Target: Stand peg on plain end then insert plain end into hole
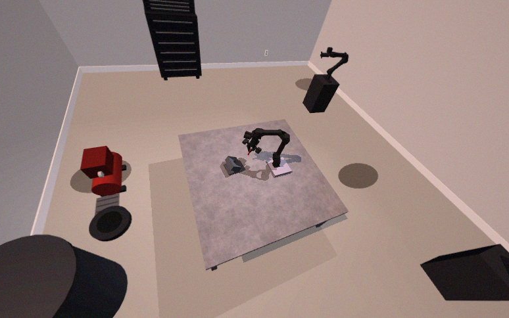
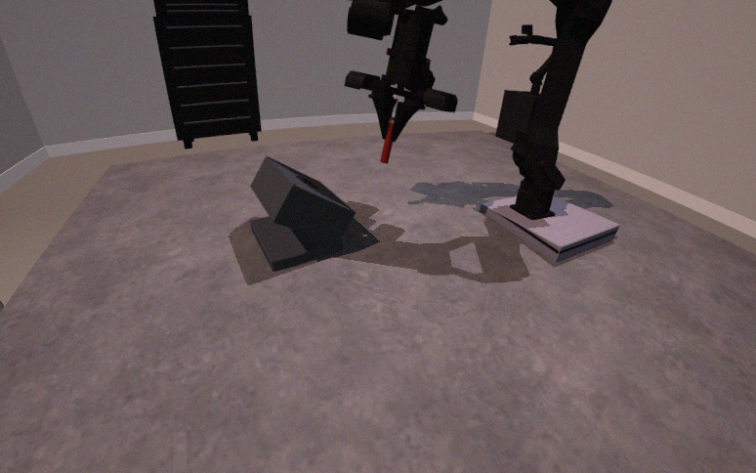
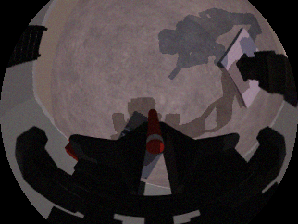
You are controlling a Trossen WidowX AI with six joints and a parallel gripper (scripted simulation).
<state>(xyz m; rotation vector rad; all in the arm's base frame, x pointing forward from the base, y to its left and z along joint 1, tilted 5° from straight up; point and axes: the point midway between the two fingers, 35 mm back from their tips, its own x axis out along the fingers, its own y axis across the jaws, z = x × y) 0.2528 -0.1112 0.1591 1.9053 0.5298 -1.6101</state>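
Right now the dark sloped panel is 170 mm ahead of my gripper tip, 60 mm to the left of it and 60 mm below it. From my gripper tip the other things lie so: grey base plate: 180 mm ahead, 120 mm below, 70 mm to the left; then red peg: 20 mm above.
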